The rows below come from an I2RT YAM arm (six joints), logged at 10 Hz.
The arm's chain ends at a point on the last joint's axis. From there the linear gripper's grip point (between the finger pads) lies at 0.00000 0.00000 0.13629 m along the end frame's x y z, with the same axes.
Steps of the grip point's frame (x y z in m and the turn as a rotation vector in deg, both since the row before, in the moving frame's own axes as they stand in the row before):
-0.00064, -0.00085, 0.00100, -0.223, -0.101, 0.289
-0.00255, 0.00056, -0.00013, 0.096, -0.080, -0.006
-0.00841, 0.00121, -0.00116, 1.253, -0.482, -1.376
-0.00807, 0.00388, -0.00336, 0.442, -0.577, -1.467
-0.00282, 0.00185, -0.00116, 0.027, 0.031, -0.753
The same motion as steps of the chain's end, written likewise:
-0.00040, -0.00138, 0.00100, -0.223, -0.101, 0.289
-0.00236, 0.00079, -0.00013, 0.096, -0.080, -0.006
-0.00723, 0.00418, -0.00112, 1.253, -0.482, -1.376
-0.00668, 0.00491, -0.00335, 0.442, -0.577, -1.467
-0.00289, 0.00191, -0.00116, 0.027, 0.031, -0.753

